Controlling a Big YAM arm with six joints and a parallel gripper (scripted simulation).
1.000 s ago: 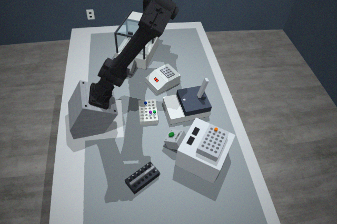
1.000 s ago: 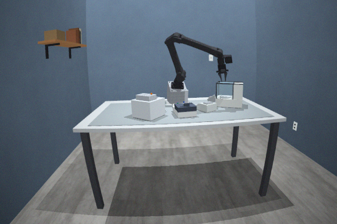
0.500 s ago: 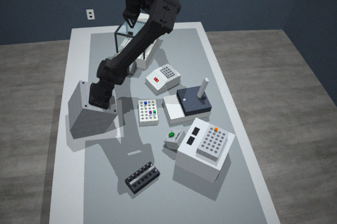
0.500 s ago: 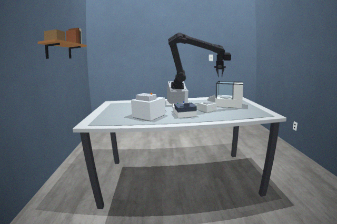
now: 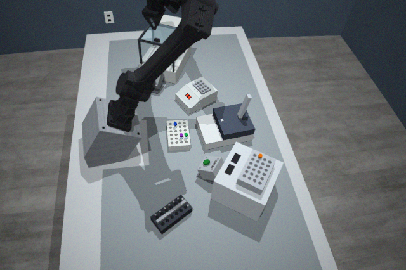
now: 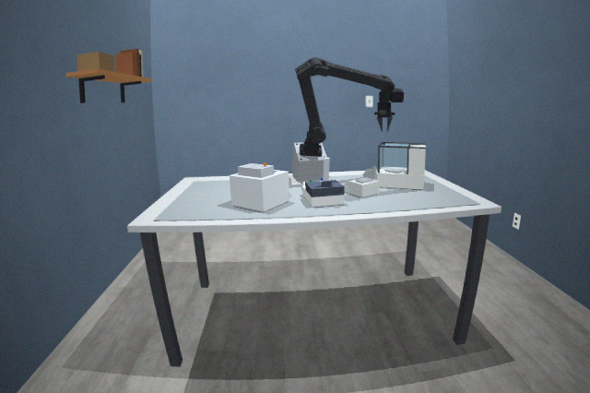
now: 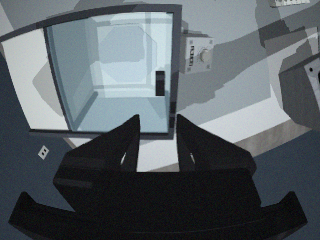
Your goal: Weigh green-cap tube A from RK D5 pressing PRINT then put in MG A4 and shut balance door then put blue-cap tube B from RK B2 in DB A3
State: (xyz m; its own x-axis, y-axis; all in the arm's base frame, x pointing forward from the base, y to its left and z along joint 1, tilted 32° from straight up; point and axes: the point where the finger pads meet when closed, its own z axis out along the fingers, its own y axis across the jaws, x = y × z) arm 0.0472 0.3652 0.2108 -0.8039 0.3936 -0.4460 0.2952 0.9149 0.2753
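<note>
Right now the balance door is 70 mm below my hand, 20 mm to the left of it and 10 mm ahead of it. Round my hand: white tube rack (360 mm to the right, 270 mm below, 80 mm ahead); then dry block DB (250 mm below, 170 mm ahead, 160 mm to the right); then tube B (340 mm to the right, 260 mm below, 70 mm ahead).
</note>
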